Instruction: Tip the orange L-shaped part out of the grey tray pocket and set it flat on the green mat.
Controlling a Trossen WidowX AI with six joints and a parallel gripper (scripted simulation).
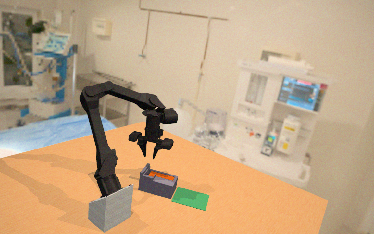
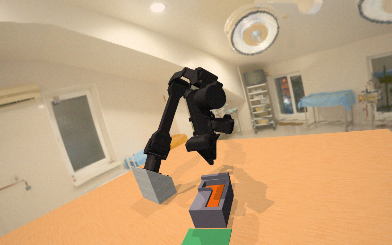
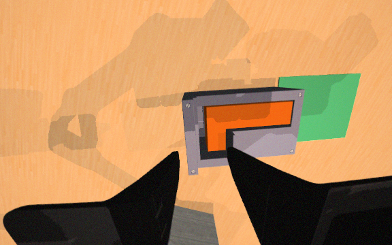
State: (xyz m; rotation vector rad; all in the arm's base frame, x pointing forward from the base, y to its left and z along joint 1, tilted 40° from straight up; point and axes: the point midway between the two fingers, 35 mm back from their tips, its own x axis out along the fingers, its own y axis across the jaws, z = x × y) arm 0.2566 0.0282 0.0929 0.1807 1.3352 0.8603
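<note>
My gripper tip is now 90 mm above the orange L-shaped part, 50 mm to the left of it and 10 mm short of it. The rest, counted from my gripper tip: green mat 200 mm to the right, 150 mm below, 80 mm ahead.
</note>
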